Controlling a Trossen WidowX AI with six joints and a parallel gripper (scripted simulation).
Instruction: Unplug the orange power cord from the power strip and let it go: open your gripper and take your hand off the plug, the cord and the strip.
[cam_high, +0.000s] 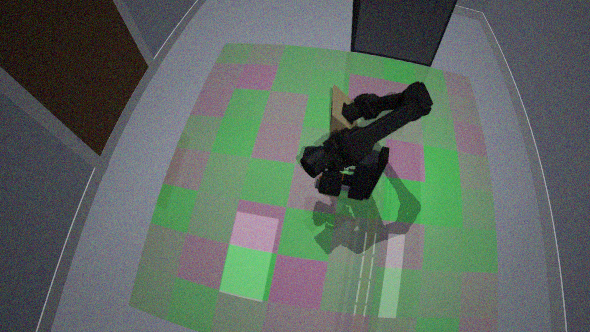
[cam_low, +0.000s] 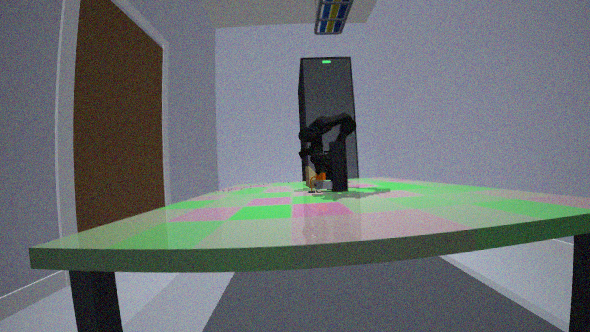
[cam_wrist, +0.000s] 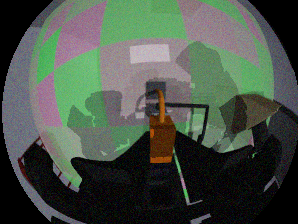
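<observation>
Right now my gripper tip is 30 mm to the right of the orange plug.
</observation>
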